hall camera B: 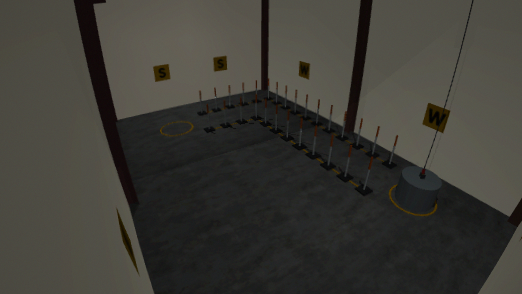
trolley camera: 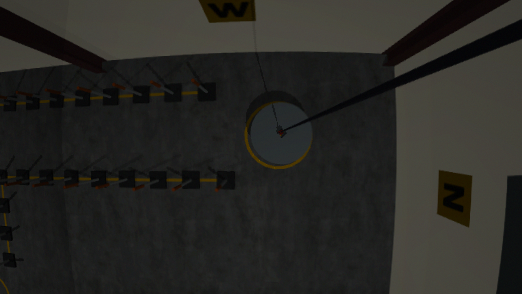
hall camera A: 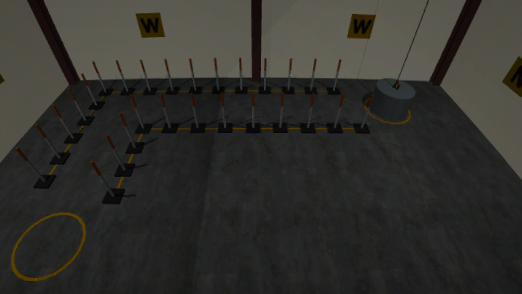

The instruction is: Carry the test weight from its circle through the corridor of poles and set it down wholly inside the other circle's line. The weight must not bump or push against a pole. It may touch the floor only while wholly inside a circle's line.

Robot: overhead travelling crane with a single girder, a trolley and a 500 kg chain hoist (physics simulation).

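The test weight, a grey upright cylinder, is over its yellow circle at the corridor's near end. It is very low; I cannot tell whether it touches the floor. My hook is on top of the weight, attached to it, with the chain straight above. The other circle lies beyond the corridor's far end, at the lower left in hall camera A.
Red-and-white poles on black bases form an L-shaped corridor. The end pole of the inner row and the end pole of the outer row stand closest to the weight, apart from it. The W wall runs behind the outer row.
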